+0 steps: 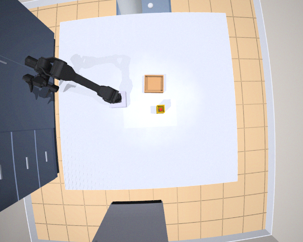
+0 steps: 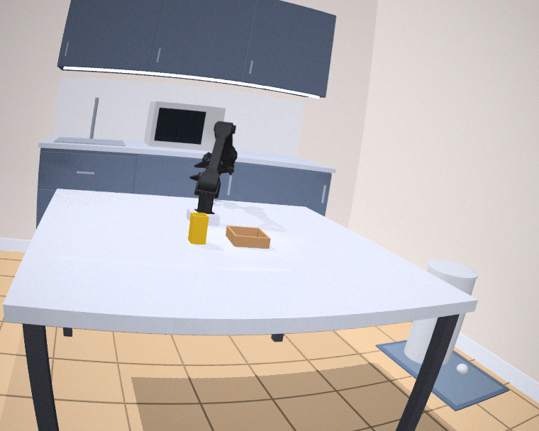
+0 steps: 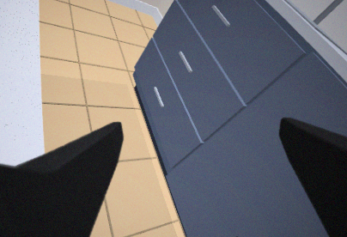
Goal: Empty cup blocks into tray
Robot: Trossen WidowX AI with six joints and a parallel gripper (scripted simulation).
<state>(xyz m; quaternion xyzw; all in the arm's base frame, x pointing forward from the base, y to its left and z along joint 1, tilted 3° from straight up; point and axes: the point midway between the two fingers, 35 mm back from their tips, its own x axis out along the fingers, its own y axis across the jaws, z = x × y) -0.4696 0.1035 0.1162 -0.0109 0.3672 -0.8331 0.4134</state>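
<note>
My gripper tip is now 78 cm short of the red block, 20 cm to the left of it and 7 cm above it. Round my gripper tip: yellow square cup (78 cm ahead, 20 cm to the right, 10 cm below).
</note>
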